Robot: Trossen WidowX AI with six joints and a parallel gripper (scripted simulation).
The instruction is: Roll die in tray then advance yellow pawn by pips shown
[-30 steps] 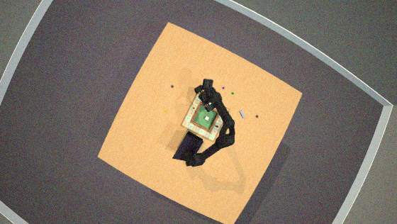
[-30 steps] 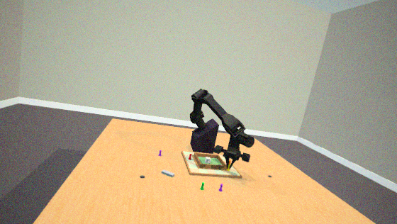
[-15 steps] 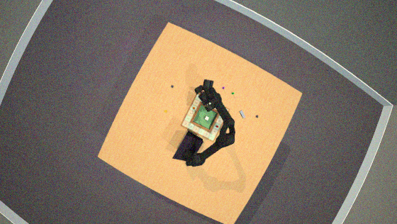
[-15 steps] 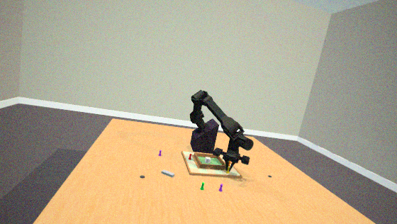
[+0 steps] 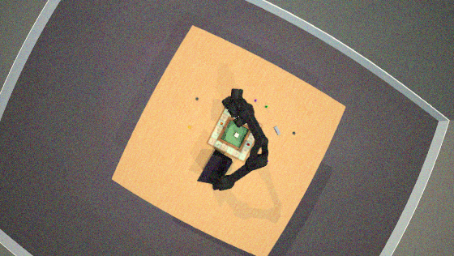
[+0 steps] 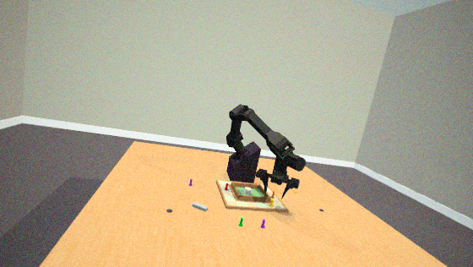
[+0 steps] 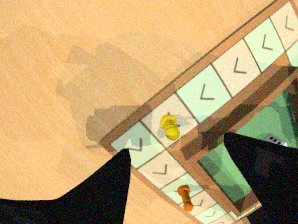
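Right now my gripper tip is 30 mm above the yellow pawn. Also, from my gripper tip: orange pawn: 90 mm behind, 40 mm to the left, 30 mm below; then white die: 110 mm behind, 80 mm to the right, 30 mm below; then green tray: 110 mm behind, 70 mm to the right, 50 mm below.
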